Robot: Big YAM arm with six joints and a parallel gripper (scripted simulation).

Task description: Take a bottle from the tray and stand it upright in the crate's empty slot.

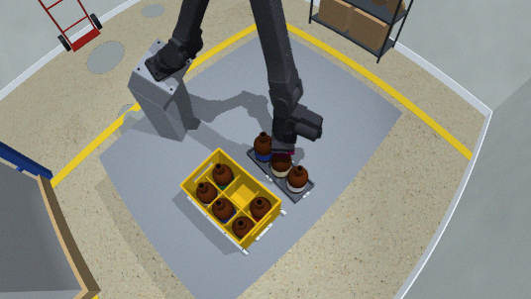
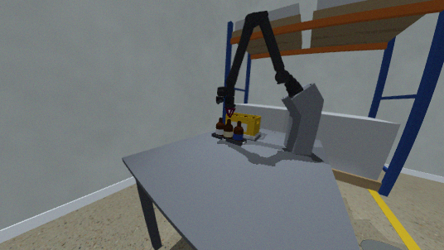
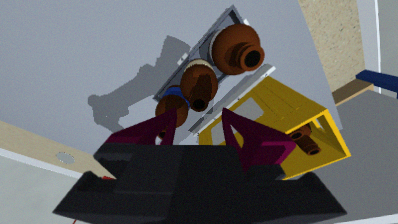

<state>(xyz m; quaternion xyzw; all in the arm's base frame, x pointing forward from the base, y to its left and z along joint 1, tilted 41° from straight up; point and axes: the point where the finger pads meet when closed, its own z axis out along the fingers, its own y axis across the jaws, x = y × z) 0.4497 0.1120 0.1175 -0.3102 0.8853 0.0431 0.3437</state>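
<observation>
The glass bottle is 10 cm below my hand. Round my hand: yellow crate (22 cm to the right, 10 cm below); dark tray (17 cm below).
</observation>
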